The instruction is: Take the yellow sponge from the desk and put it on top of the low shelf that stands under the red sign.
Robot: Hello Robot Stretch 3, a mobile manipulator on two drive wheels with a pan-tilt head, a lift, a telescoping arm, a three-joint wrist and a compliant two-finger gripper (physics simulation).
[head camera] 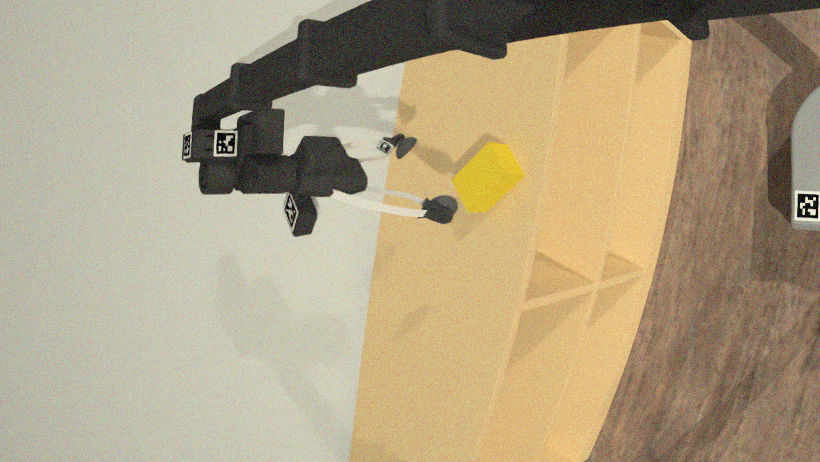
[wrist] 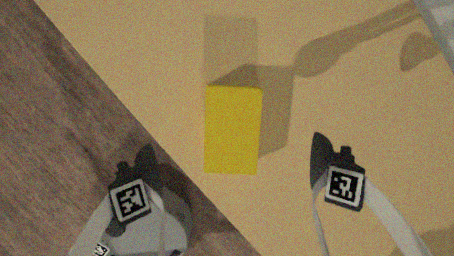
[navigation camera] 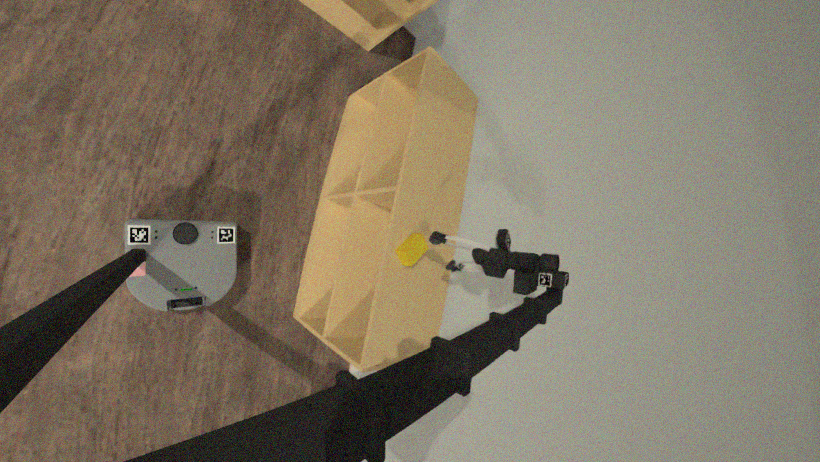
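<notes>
The yellow sponge rests on the top of the low wooden shelf, with its shadow adjoining it. My gripper is open and empty. Its fingers stand wide apart, on the wall side of the sponge and apart from it. In the wrist view the sponge lies beyond the fingertips, between the lines of the two fingers. The red sign and the desk do not show in these views.
The pale wall runs along the back of the shelf. A second wooden unit stands past the shelf's far end. My arm reaches over the near end of the shelf. My base stands on the wooden floor before it.
</notes>
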